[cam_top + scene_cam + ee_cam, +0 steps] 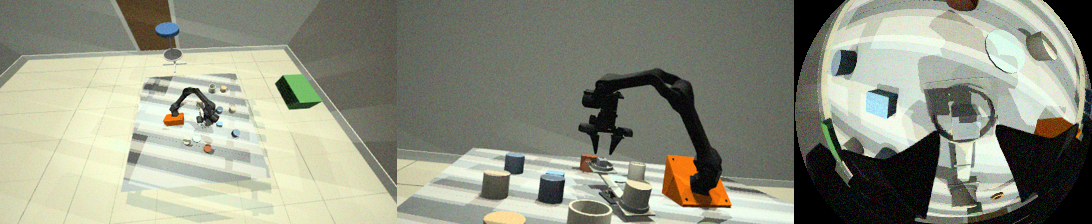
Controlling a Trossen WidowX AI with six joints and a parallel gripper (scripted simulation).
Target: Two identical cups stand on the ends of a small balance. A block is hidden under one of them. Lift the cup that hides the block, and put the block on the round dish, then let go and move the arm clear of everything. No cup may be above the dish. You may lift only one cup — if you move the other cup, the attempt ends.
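The small grey block is 3 cm below my gripper tip. The rest, counted from my gripper tip: pale blue round dish (8 cm behind, 14 cm to the right, 11 cm below); then small balance (3 cm behind, 12 cm to the left, 8 cm below); then blue block (16 cm ahead, 2 cm to the left, 10 cm below).
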